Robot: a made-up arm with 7 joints. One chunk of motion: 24 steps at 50 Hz.
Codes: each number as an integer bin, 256 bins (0 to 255) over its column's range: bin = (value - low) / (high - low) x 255, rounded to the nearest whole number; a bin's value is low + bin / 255 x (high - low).
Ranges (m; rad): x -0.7..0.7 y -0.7..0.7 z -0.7..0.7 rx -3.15..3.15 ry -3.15..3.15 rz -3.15..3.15
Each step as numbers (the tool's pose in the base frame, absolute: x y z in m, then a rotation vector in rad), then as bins.
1 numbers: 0.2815 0.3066 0.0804 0.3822 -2.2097 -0.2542
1 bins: 179 183 142 143 38 117
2 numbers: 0.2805 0.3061 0.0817 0.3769 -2.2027 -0.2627
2 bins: 179 183 142 143 38 117
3 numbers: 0.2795 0.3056 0.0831 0.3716 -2.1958 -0.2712
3 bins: 178 183 143 143 39 117
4 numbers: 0.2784 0.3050 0.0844 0.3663 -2.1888 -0.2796
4 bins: 178 183 143 142 39 116
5 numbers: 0.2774 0.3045 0.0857 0.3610 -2.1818 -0.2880
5 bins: 178 183 143 142 39 116
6 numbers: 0.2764 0.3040 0.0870 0.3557 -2.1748 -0.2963
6 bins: 178 183 143 142 39 116
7 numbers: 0.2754 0.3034 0.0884 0.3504 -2.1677 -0.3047
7 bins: 178 183 144 142 40 115
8 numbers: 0.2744 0.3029 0.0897 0.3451 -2.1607 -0.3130
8 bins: 177 183 144 141 40 115
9 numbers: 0.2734 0.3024 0.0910 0.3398 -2.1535 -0.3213
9 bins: 177 183 144 141 40 114
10 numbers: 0.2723 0.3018 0.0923 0.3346 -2.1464 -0.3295
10 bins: 177 182 144 141 41 114
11 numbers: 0.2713 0.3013 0.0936 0.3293 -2.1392 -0.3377
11 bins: 177 182 145 141 41 114
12 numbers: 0.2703 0.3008 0.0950 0.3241 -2.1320 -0.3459
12 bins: 177 182 145 141 41 113
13 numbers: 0.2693 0.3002 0.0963 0.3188 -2.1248 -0.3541
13 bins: 177 182 145 140 41 113
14 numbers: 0.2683 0.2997 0.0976 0.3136 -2.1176 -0.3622
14 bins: 176 182 145 140 42 113
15 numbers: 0.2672 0.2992 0.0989 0.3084 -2.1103 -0.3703
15 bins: 176 182 146 140 42 113
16 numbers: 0.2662 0.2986 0.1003 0.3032 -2.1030 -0.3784
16 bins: 176 182 146 140 42 112
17 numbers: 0.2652 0.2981 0.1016 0.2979 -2.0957 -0.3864
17 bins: 176 182 146 140 43 112
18 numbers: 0.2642 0.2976 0.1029 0.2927 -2.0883 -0.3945
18 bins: 176 182 146 139 43 112
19 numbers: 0.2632 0.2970 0.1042 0.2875 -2.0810 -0.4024
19 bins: 175 182 146 139 43 111
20 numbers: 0.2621 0.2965 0.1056 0.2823 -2.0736 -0.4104
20 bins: 175 182 147 139 44 111
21 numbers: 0.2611 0.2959 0.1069 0.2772 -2.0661 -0.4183
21 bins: 175 181 147 139 44 111
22 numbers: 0.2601 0.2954 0.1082 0.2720 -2.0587 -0.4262
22 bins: 175 181 147 139 44 110
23 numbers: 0.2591 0.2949 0.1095 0.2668 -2.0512 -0.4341
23 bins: 175 181 147 138 44 110
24 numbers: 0.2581 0.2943 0.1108 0.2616 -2.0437 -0.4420
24 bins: 175 181 148 138 45 110
